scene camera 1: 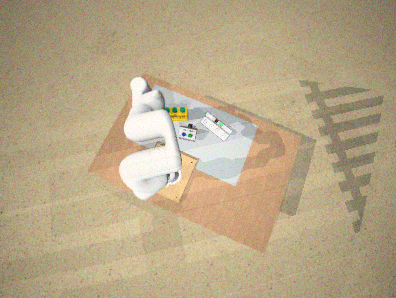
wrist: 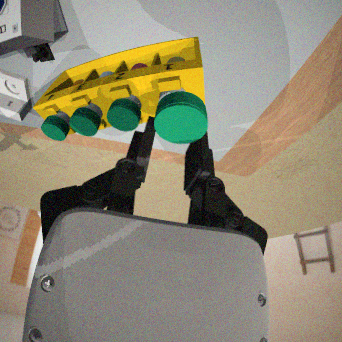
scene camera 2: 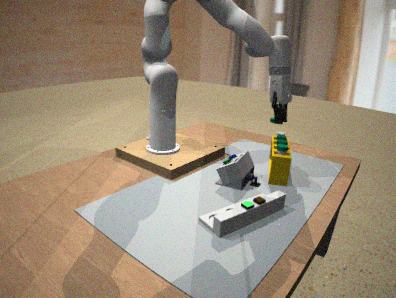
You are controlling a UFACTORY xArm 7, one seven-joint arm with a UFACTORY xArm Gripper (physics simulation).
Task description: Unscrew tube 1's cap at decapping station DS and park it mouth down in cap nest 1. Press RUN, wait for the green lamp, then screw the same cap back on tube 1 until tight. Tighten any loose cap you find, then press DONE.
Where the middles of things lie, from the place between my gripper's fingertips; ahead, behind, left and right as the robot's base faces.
Labels:
Right now the grey button box (scene camera 2: 236,174) is 230 mm to the right of my hand, 110 mm below it and 10 mm behind it.

